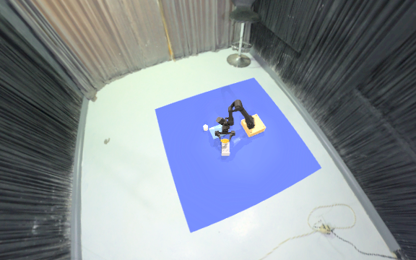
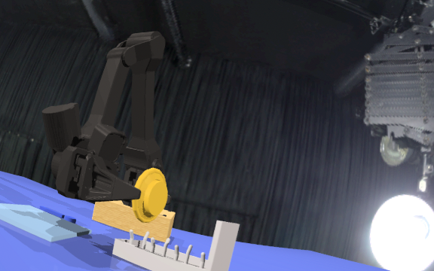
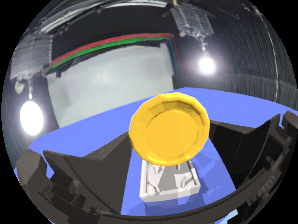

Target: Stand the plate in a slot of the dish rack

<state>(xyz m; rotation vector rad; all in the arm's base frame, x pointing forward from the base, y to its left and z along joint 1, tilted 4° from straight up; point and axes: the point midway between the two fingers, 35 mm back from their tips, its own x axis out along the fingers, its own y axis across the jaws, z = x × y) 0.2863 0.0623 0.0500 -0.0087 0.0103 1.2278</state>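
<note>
The dish rack is 30 mm to the left of my gripper tip and 70 mm below it. From my gripper tip the other things lie so: yellow plate 10 mm to the right; then small white cup 120 mm ahead, 230 mm to the right, 60 mm below; then light blue flat pad 10 mm ahead, 170 mm to the right, 90 mm below.
</note>
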